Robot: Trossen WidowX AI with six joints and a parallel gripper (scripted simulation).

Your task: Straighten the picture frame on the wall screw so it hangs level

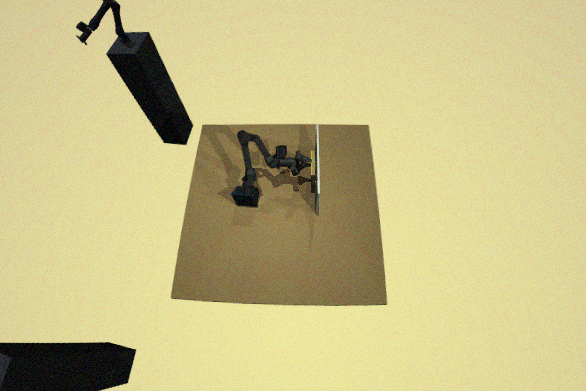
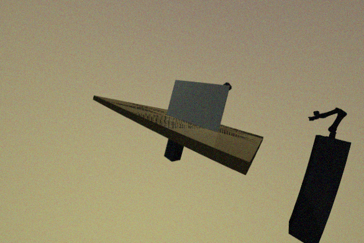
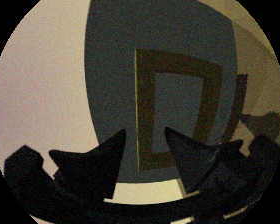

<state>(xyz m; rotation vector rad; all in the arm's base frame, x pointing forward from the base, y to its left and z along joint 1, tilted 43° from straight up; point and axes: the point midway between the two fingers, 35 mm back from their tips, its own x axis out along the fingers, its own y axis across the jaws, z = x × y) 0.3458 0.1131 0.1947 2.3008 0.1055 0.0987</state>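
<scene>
Now: gripper tip 5 cm above the yellow picture frame and 2 cm short of it. The rest, counted from my gripper tip: thin upright wall (7 cm below, 3 cm ahead, 1 cm to the right).
</scene>
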